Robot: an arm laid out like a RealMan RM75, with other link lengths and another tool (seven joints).
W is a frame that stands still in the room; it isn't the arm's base.
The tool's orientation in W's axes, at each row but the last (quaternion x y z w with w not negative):
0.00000, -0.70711, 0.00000, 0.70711
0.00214, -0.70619, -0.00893, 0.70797
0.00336, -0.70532, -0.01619, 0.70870
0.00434, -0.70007, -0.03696, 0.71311
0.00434, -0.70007, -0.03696, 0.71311
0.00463, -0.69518, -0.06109, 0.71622
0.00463, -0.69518, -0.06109, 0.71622
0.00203, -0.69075, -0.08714, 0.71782
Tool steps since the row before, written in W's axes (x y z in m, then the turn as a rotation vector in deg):
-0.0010, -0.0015, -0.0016, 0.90, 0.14, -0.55
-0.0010, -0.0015, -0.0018, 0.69, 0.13, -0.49
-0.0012, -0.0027, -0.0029, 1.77, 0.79, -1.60
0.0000, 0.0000, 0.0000, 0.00, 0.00, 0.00
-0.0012, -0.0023, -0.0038, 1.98, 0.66, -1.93
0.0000, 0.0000, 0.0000, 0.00, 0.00, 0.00
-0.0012, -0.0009, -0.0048, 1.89, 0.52, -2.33
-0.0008, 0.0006, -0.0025, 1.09, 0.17, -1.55
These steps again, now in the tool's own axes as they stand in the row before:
-0.0016, -0.0015, 0.0010, -0.55, 0.14, -0.90
-0.0018, -0.0015, 0.0010, -0.49, 0.13, -0.69
-0.0028, -0.0028, 0.0011, -1.61, 0.78, -1.76
0.0000, 0.0000, 0.0000, 0.00, 0.00, 0.00
-0.0037, -0.0026, 0.0010, -1.93, 0.64, -1.99
0.0000, 0.0000, 0.0000, 0.00, 0.00, 0.00
-0.0047, -0.0014, 0.0010, -2.32, 0.46, -1.92
-0.0026, 0.0002, 0.0007, -1.52, 0.11, -1.13

